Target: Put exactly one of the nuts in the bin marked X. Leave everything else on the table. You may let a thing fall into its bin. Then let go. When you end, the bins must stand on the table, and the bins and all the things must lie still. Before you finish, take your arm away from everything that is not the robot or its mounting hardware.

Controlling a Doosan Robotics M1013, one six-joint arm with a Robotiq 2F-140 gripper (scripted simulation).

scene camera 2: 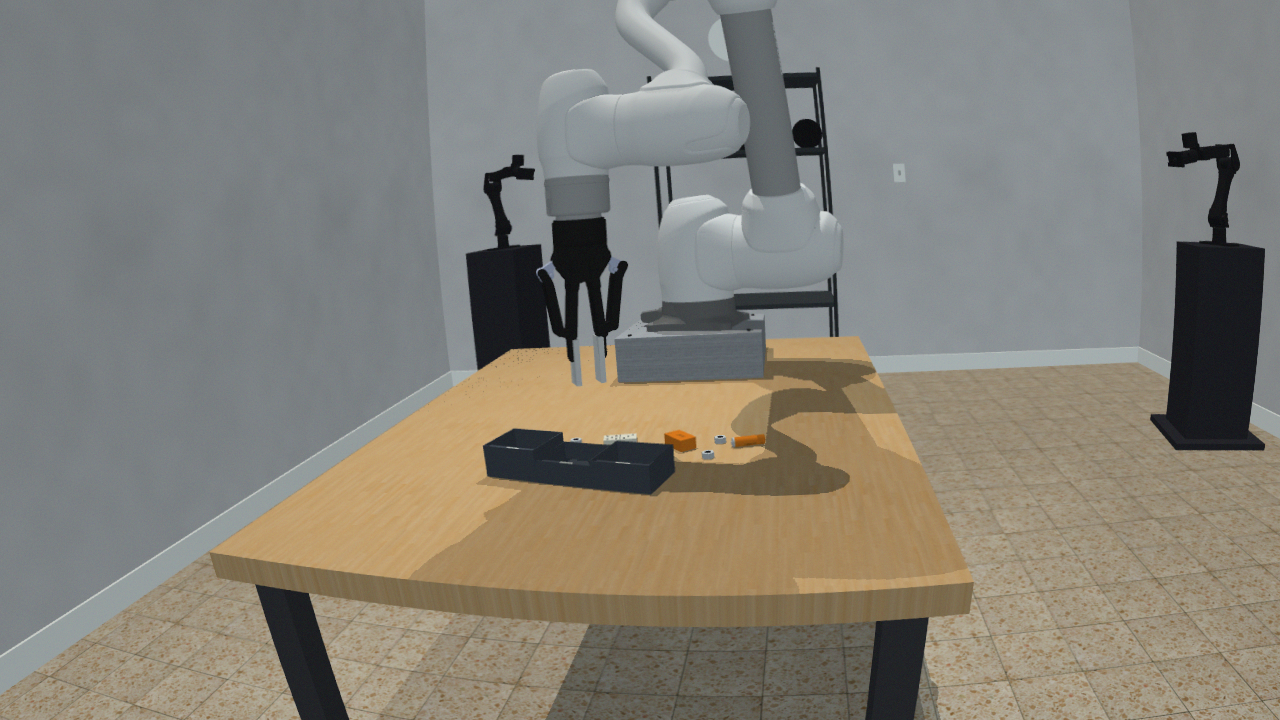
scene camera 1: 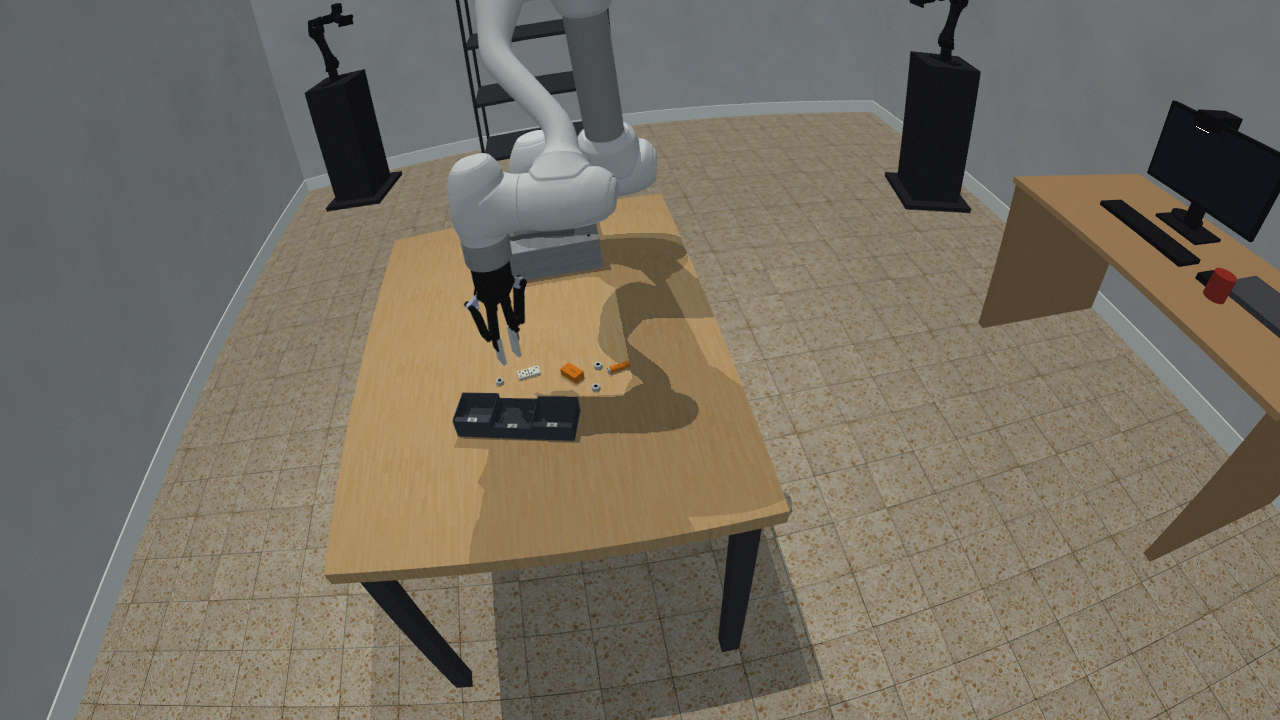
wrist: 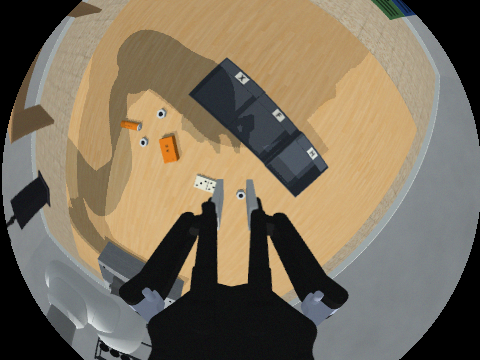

Labels:
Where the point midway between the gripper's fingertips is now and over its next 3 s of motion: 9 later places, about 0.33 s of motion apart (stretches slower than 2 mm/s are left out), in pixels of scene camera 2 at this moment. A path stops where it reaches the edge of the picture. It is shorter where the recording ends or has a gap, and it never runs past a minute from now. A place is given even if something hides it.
The gripper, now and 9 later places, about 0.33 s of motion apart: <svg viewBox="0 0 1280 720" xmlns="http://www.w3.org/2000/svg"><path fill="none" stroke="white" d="M589 382L574 397L570 399L571 400L571 402L574 418L575 435L576 442L575 439L574 425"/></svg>

